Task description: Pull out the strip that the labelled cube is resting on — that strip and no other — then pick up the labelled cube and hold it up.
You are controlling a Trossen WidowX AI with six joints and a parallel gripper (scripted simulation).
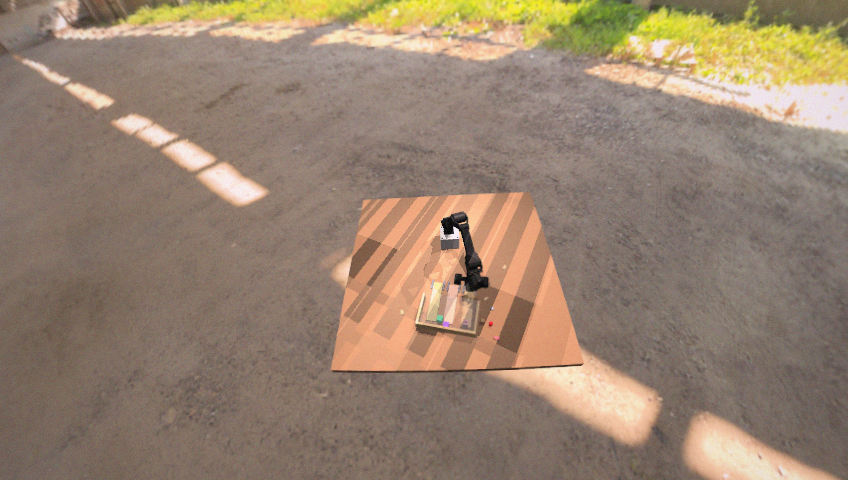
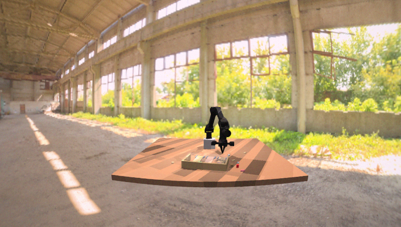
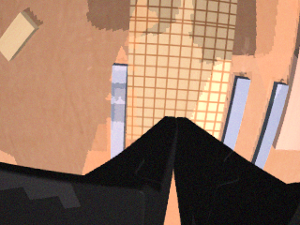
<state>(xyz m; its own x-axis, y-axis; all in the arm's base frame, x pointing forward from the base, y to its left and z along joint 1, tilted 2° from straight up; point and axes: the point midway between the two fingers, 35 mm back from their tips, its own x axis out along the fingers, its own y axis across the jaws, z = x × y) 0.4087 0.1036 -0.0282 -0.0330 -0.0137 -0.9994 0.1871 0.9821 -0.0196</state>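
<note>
My gripper tip is 9 cm short of the tan checked strip, 5 cm above it and 2 cm to the left of it.
</note>
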